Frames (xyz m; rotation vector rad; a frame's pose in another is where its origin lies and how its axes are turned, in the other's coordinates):
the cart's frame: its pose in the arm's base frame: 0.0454 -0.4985 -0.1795 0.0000 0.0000 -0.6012
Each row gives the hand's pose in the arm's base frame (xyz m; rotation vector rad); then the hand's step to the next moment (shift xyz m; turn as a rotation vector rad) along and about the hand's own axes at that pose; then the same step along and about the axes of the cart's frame.
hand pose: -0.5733 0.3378 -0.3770 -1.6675 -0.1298 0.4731
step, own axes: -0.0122 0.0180 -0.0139 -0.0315 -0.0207 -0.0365
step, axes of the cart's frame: 0.0038 -0.0217 -0.0135 0.0144 -0.0404 0.0303
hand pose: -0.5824 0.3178 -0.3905 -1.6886 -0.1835 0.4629
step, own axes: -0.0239 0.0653 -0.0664 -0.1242 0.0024 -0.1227
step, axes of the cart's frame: 0.0424 -0.0690 -0.0519 0.0376 -0.1668 0.0352
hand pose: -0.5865 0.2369 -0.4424 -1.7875 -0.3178 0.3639
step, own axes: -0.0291 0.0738 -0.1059 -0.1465 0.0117 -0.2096
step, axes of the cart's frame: 0.0846 -0.0911 -0.0453 0.0999 -0.2308 0.0477
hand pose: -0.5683 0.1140 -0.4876 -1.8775 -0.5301 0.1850
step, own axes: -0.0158 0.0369 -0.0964 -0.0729 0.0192 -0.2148
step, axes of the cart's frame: 0.0827 -0.0638 -0.0006 0.1422 -0.1700 0.0519
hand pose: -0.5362 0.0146 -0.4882 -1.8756 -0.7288 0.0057
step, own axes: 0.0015 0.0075 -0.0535 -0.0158 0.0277 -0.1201
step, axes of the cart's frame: 0.0446 -0.0253 0.0170 0.0984 -0.0724 0.0228
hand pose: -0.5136 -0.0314 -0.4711 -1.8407 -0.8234 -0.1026
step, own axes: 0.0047 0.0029 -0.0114 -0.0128 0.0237 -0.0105
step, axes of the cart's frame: 0.0117 -0.0017 0.0046 0.0171 -0.0123 -0.0198
